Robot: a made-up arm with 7 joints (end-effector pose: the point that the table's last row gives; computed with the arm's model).
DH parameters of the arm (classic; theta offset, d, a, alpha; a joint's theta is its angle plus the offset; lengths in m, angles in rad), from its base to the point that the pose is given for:
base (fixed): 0 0 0 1.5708
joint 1: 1.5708 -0.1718 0 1.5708
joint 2: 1.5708 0 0 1.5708
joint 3: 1.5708 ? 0 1.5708
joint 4: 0 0 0 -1.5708
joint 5: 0 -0.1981 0 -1.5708
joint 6: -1.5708 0 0 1.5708
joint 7: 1.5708 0 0 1.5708
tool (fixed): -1.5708 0 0 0
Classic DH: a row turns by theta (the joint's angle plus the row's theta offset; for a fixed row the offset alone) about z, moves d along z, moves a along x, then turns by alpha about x.
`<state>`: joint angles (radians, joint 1 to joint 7).
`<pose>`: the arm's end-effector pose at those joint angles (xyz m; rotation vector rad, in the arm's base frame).
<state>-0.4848 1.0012 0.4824 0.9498 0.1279 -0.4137 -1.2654</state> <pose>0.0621 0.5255 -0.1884 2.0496 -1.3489 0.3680</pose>
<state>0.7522 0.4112 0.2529 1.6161 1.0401 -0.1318 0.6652</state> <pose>0.2817 0.3163 -0.0206 -0.8522 -2.7259 -0.2987</pose>
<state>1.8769 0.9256 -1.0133 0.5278 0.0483 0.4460 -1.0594</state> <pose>0.2940 0.4629 0.1483 2.1807 -1.2138 0.8443</pose>
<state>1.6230 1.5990 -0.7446 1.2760 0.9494 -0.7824 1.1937</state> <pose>0.1121 0.4898 0.1454 0.7634 -2.0253 -1.7130</pose>
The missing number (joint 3, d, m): -0.2569
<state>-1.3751 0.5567 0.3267 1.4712 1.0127 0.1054 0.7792</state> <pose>-0.1613 0.3717 -0.2223 -0.5279 -0.4289 0.3793</pose>
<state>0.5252 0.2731 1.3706 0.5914 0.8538 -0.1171 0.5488</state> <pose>0.2078 0.3897 -0.3148 -0.2890 -1.9351 1.7854</pose>
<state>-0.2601 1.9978 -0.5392 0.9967 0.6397 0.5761 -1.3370</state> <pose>0.1568 0.5389 0.0340 2.6949 -0.2542 -0.5628</pose>
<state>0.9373 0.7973 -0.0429 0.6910 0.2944 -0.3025 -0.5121</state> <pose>0.3084 0.4610 -0.0700 1.0554 -1.8919 0.6946</pose>
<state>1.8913 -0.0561 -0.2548 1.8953 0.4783 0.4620 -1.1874</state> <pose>0.1238 0.1137 0.2326 -0.6047 -2.8004 0.9741</pose>
